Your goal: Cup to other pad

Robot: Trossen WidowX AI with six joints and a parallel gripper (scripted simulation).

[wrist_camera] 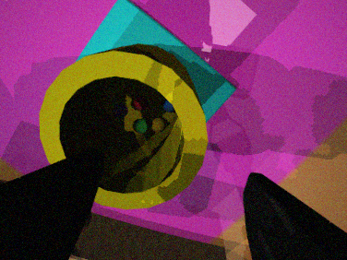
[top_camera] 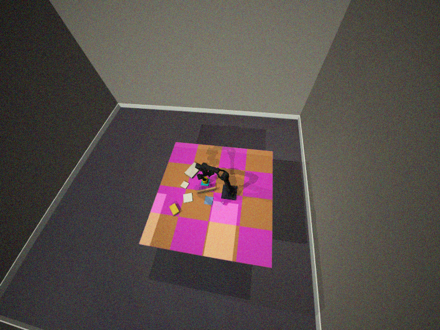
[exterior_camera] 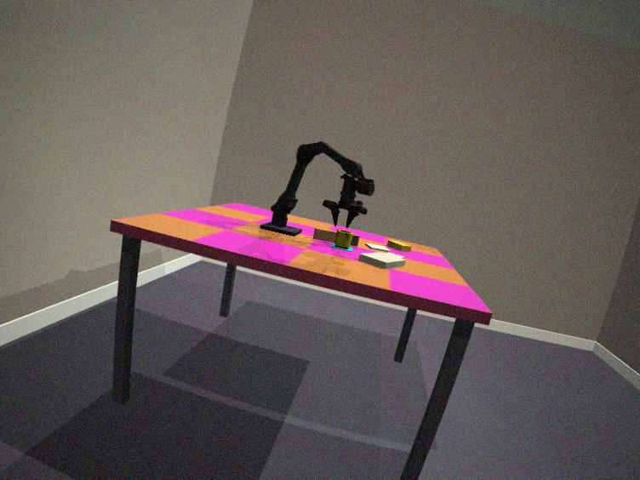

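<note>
Now: the yellow cup 2 cm ahead of my gripper tip, 1 cm to the left of it and 5 cm below it. Round my gripper tip: cyan pad (2 cm ahead, 2 cm to the left, 10 cm below); brown bar (3 cm behind, 12 cm to the left, 7 cm below); grey-blue pad (8 cm behind, 22 cm to the left, 10 cm below).
</note>
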